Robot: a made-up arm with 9 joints. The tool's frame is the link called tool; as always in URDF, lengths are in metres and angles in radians. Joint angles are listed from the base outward.
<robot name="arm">
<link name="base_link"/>
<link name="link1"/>
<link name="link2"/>
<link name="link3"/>
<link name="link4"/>
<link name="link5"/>
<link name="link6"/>
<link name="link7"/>
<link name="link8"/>
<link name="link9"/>
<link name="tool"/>
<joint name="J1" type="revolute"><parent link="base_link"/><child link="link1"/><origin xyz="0.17 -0.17 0.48"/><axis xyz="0 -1 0"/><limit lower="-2.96" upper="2.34"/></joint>
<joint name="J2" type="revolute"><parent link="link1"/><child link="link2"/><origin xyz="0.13 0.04 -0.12"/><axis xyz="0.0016 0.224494 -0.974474"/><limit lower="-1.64" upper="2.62"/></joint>
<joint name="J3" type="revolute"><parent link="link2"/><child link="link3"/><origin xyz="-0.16 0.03 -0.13"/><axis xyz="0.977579 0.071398 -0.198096"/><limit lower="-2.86" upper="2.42"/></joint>
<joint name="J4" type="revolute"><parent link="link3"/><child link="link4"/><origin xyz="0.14 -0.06 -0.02"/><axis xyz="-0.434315 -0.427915 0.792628"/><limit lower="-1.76" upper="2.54"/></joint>
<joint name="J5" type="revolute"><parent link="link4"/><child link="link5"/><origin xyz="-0.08 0.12 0.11"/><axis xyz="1 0 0"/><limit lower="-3.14" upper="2.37"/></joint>
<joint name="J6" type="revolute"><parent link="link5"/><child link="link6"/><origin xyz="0.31 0.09 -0.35"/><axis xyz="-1 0 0"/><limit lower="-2.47" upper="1.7"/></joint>
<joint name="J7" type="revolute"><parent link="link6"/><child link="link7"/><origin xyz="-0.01 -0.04 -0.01"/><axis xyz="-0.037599 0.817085 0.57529"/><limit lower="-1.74" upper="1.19"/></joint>
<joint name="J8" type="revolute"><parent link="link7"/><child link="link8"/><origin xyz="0.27 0.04 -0.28"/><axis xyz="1 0 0"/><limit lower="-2.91" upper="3.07"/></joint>
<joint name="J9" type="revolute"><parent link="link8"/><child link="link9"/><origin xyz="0.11 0.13 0.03"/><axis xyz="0 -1 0"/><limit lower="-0.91" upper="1.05"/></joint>
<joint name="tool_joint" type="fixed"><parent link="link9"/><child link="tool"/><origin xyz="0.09 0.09 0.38" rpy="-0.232 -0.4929 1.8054"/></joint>
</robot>
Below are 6 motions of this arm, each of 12 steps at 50 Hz.
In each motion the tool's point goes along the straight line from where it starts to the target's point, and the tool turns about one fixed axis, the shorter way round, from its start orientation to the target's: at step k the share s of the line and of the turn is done. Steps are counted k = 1, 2, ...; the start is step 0. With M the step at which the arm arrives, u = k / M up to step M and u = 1 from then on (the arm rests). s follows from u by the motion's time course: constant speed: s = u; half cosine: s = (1 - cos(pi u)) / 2; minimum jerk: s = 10 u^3 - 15 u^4 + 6 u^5.
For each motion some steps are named. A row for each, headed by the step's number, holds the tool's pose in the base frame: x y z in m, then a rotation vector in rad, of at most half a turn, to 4 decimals.
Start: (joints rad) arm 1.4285 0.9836 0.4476 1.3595 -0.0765 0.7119 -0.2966 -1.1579 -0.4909
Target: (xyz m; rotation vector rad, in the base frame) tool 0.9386 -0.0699 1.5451 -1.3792 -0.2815 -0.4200
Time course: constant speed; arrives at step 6
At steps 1, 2, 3, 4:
1: 0.8801 -0.0960 1.5804 -1.3632 -0.2846 -0.5253
2: 0.8918 -0.0908 1.5734 -1.3666 -0.2840 -0.5043
3: 0.9035 -0.0856 1.5663 -1.3699 -0.2834 -0.4832
4: 0.9152 -0.0803 1.5592 -1.3731 -0.2828 -0.4622

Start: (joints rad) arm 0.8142 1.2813 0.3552 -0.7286 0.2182 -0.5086 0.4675 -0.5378 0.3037
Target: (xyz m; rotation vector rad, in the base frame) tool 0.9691 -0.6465 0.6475 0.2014 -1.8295 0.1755
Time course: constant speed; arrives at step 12
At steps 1, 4, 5, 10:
1: 0.8881 -0.7142 0.6455 0.1499 -1.9672 -0.0154
4: 0.9102 -0.6958 0.6460 0.1643 -1.9307 0.0375
5: 0.9176 -0.6896 0.6462 0.1691 -1.9184 0.0550
10: 0.9544 -0.6588 0.6471 0.1923 -1.8553 0.1414

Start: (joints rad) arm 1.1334 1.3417 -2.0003 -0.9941 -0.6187 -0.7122 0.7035 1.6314 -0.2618
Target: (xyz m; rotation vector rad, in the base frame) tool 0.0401 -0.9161 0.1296 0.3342 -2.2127 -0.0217
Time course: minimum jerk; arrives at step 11
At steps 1, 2, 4, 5, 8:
1: -0.1229 -0.8655 0.3372 0.1432 -1.8656 -0.0908
2: -0.1166 -0.8675 0.3292 0.1502 -1.8792 -0.0883
4: -0.0818 -0.8783 0.2849 0.1895 -1.9539 -0.0744
5: -0.0558 -0.8863 0.2518 0.2195 -2.0096 -0.0637
8: 0.0190 -0.9095 0.1565 0.3083 -2.1682 -0.0313

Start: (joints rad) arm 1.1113 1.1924 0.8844 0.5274 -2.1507 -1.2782 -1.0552 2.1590 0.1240
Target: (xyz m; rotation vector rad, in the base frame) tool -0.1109 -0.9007 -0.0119 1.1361 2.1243 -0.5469
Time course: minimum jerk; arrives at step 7
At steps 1, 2, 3, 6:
1: -0.1411 -0.8768 -0.0340 1.1964 2.0712 -0.5844
2: -0.1373 -0.8798 -0.0312 1.1890 2.0779 -0.5798
3: -0.1304 -0.8852 -0.0262 1.1753 2.0901 -0.5713
6: -0.1116 -0.9001 -0.0124 1.1376 2.1231 -0.5478

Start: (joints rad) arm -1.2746 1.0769 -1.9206 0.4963 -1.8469 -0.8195 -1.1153 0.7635 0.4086
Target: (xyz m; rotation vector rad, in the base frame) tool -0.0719 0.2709 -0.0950 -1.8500 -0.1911 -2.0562
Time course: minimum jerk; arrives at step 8
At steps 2, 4, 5, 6, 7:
2: -0.1258 0.2659 -0.1144 -1.8880 -0.3811 -2.0342
4: -0.1020 0.2681 -0.1058 -1.8721 -0.2969 -2.0451
5: -0.0885 0.2694 -0.1010 -1.8625 -0.2493 -2.0504
6: -0.0781 0.2703 -0.0972 -1.8548 -0.2130 -2.0541
7: -0.0729 0.2708 -0.0953 -1.8507 -0.1945 -2.0559

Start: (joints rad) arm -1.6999 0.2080 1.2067 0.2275 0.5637 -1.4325 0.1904 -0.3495 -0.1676
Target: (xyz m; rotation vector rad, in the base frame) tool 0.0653 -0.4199 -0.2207 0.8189 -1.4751 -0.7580
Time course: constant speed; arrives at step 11
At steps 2, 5, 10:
2: 0.0916 -0.4349 -0.2402 0.8020 -1.4781 -0.7692
5: 0.0828 -0.4299 -0.2337 0.8076 -1.4771 -0.7655
10: 0.0682 -0.4216 -0.2229 0.8170 -1.4754 -0.7592

